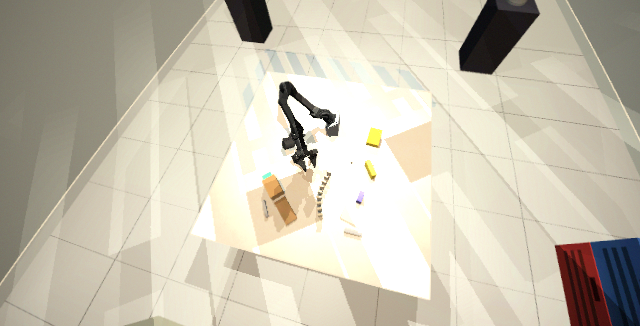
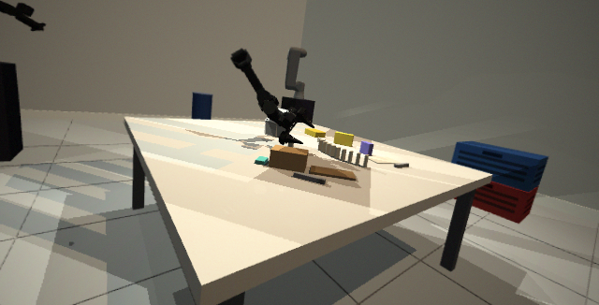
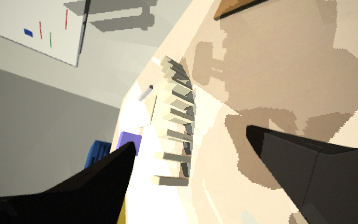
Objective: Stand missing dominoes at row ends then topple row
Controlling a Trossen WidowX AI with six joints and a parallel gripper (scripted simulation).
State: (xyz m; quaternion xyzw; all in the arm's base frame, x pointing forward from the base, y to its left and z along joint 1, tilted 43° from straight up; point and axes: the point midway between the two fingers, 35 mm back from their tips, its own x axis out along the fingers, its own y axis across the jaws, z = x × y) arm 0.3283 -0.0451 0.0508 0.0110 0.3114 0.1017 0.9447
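Right now my gripper tip is 340 mm to the right of the yellow block, 100 mm past it and 40 mm above it. From my gripper tip the other things lie so: box (200 mm to the right, 140 mm ahead, 50 mm below); then flat board (250 mm ahead, 90 mm to the right, 70 mm below); then teal block (270 mm to the right, 80 mm ahead, 70 mm below).
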